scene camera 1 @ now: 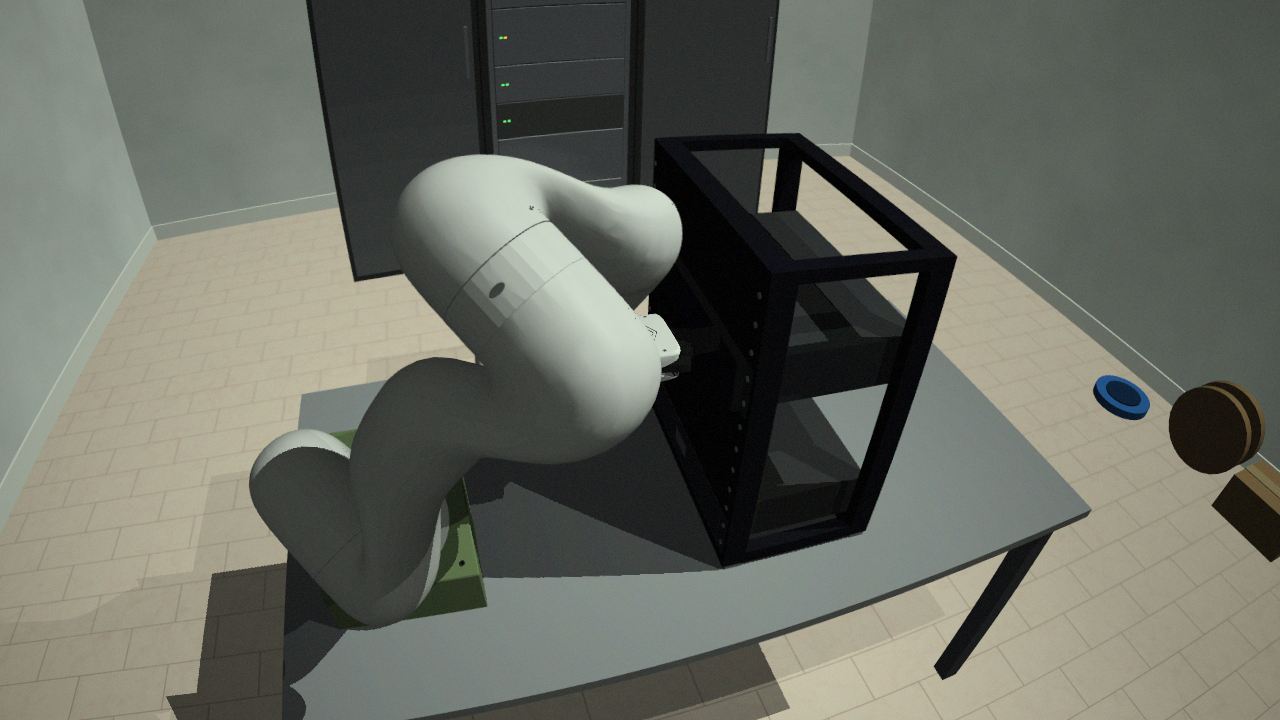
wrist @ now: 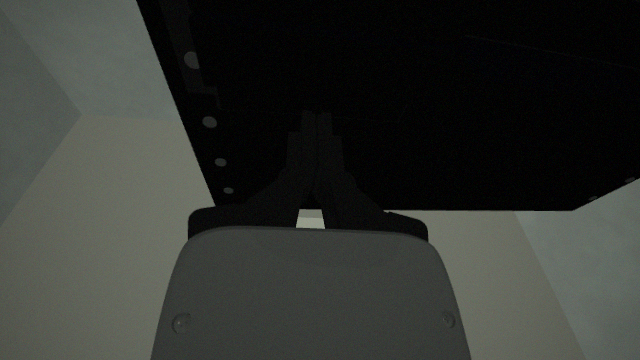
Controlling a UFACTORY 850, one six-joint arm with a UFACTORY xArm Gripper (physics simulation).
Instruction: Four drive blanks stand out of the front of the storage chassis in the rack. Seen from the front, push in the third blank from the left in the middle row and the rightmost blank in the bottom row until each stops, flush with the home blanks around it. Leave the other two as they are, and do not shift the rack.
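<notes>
The black rack (scene camera 1: 771, 358) (wrist: 207, 145) stands upright on the table. Its front faces the arm and is in deep shadow. My gripper (scene camera 1: 684, 358) (wrist: 313, 129) is shut and empty, its fingertips together. In the scene view it is close to the rack's front, partly hidden behind the arm. In the wrist view the tips lie over the dark front face, right of a row of round holes. Whether they touch it cannot be told. The drive blanks cannot be told apart in the darkness, nor can I see which stand out or sit flush.
The grey table (scene camera 1: 572, 626) carries the rack and the green base plate (scene camera 1: 465, 582) of the arm. Two dark units (scene camera 1: 836, 362) (scene camera 1: 805, 505) show through the rack's open side. Tall dark cabinets (scene camera 1: 402, 134) stand behind. A blue disc (scene camera 1: 1121, 396) lies on the floor at right.
</notes>
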